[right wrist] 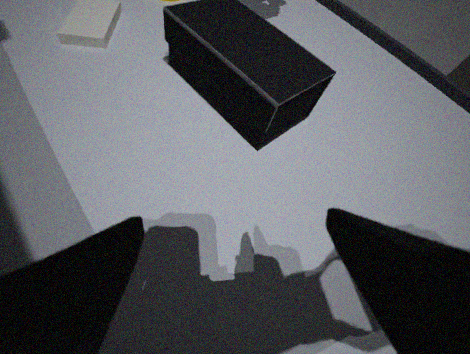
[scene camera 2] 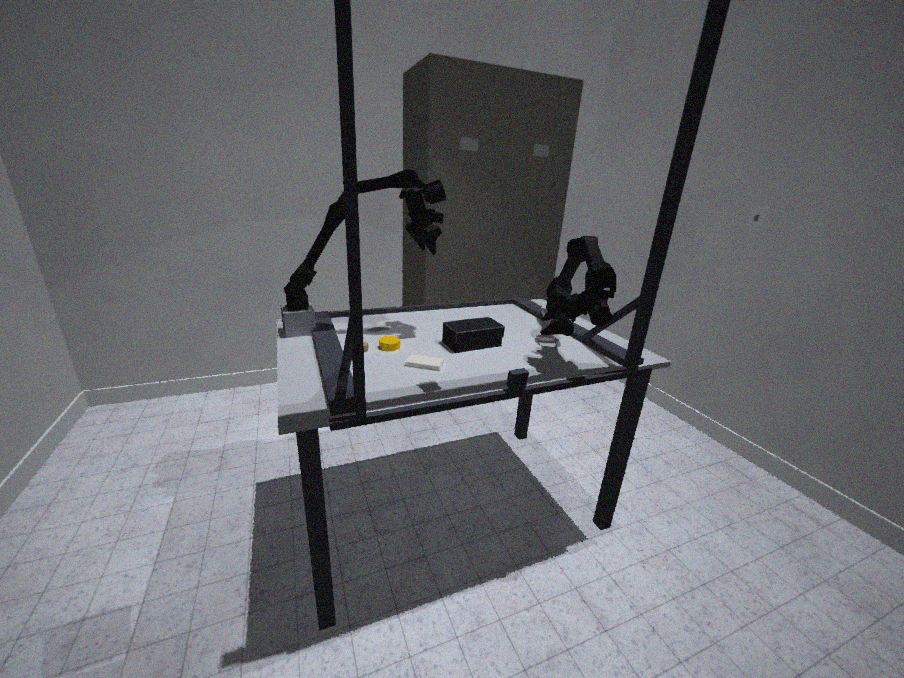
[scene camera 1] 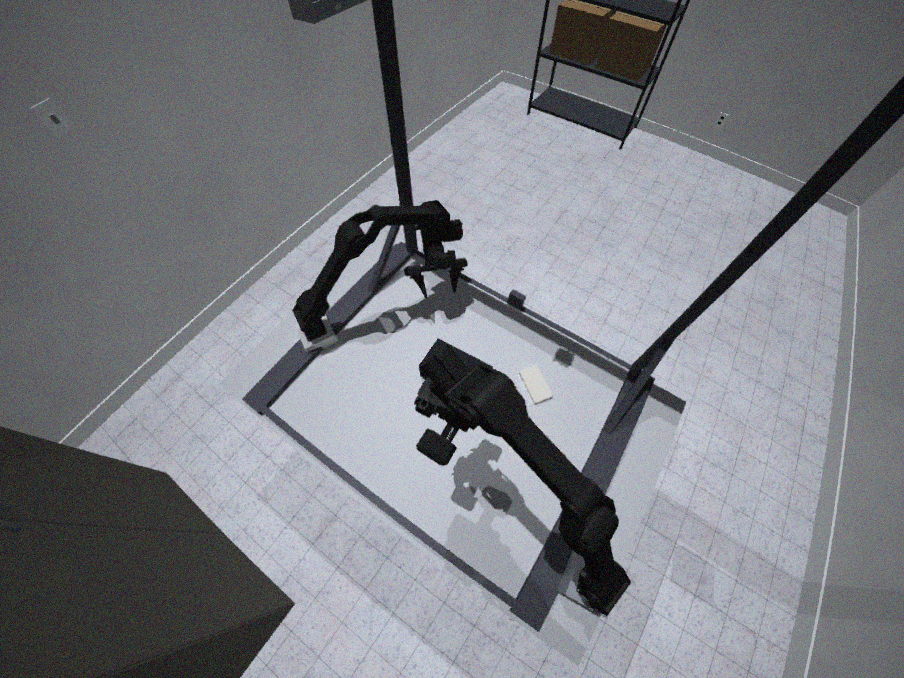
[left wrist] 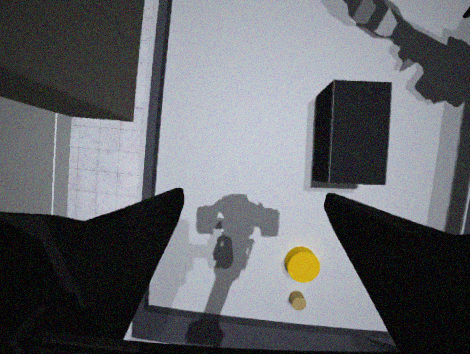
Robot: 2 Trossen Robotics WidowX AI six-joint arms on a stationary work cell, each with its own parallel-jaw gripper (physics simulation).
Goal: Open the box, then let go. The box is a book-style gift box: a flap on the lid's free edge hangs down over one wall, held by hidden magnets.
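Seen in the pictures: left gripper, fingertip midpoint: (scene camera 2: 428, 252) (scene camera 1: 444, 419) (left wrist: 254, 197); right gripper, fingertip midpoint: (right wrist: 236, 221) (scene camera 2: 541, 326) (scene camera 1: 440, 295); left arm's base at its link origin: (scene camera 2: 297, 307) (scene camera 1: 594, 583); right arm's base at its link origin: (scene camera 1: 314, 329).
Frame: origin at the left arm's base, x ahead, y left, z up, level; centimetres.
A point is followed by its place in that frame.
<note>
The black box (scene camera 2: 473, 334) @(x 50.1, y -37.2, z -2.9 cm) (left wrist: 360, 132) @(x 53.2, y -31.9, z -1.5 cm) (right wrist: 245, 60) @(x 56.0, y -35.4, z -1.5 cm) stands on the table with its lid down. In the right wrist view, what looks like the flap hangs over the long wall that faces lower left. In scene camera 1 the left arm hides the box. My right gripper (scene camera 1: 440, 293) @(x 68.2, y -49.1, z 1.8 cm) (right wrist: 236, 221) @(x 68.2, y -49.1, z 1.8 cm) is open and empty, above the table off one end of the box, fingers pointing down. My left gripper (scene camera 2: 429, 249) @(x 44.6, y -11.6, z 19.8 cm) (left wrist: 254, 197) @(x 44.6, y -11.6, z 19.8 cm) is open and empty, high above the table; in the left wrist view the box lies beyond its right finger.
A cream flat block (scene camera 1: 535, 384) @(x 31.0, y -40.8, z -7.4 cm) (scene camera 2: 424, 361) @(x 30.6, y -41.9, z -7.4 cm) (right wrist: 90, 22) @(x 32.7, y -42.0, z -7.4 cm) lies on the flap side of the box. A yellow disc (scene camera 2: 389, 343) @(x 24.3, y -27.6, z -6.2 cm) (left wrist: 303, 266) @(x 25.5, y -24.6, z -6.2 cm) and a small tan cylinder (left wrist: 298, 302) @(x 16.9, y -24.1, z -6.6 cm) stand off the other end. Dark frame posts (scene camera 1: 394, 109) @(x 90.3, y -65.9, z 44.9 cm) (scene camera 2: 675, 182) @(x 90.1, y -68.1, z 46.4 cm) rise at the table's edge.
</note>
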